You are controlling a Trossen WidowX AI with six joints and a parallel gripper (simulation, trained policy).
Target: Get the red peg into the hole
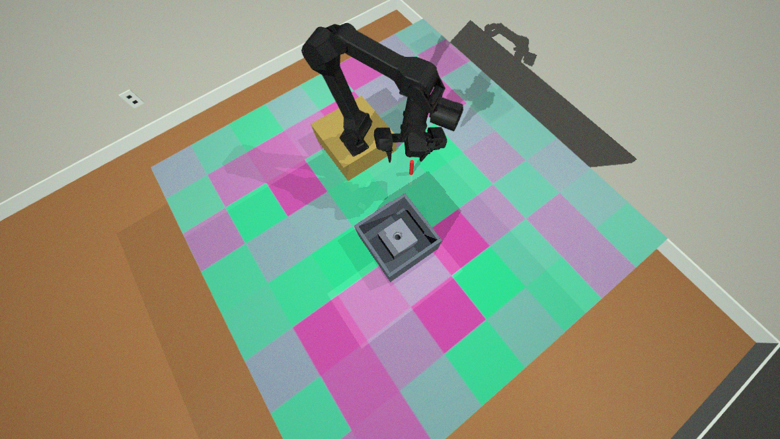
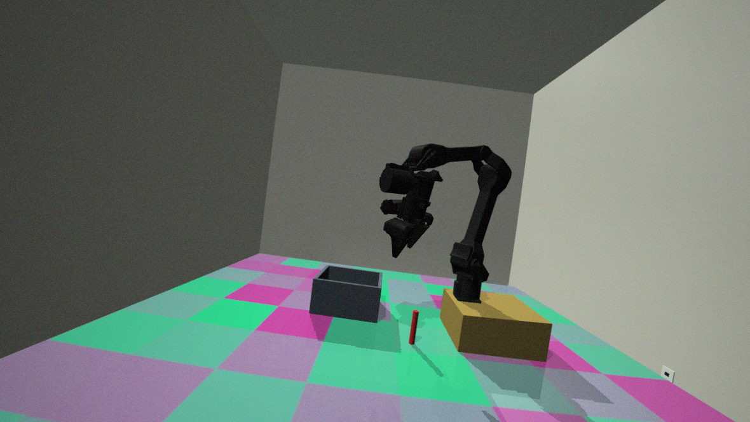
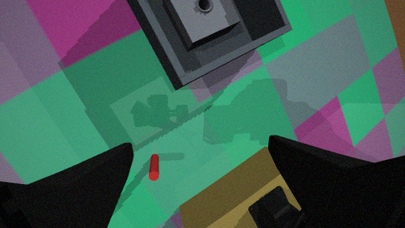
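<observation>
My gripper tip is now 5 cm past the red peg, 7 cm to the right of it and 17 cm above it. Round my gripper tip: box: 14 cm ahead, 12 cm to the right, 18 cm below; light plate: 14 cm ahead, 12 cm to the right, 16 cm below.
</observation>
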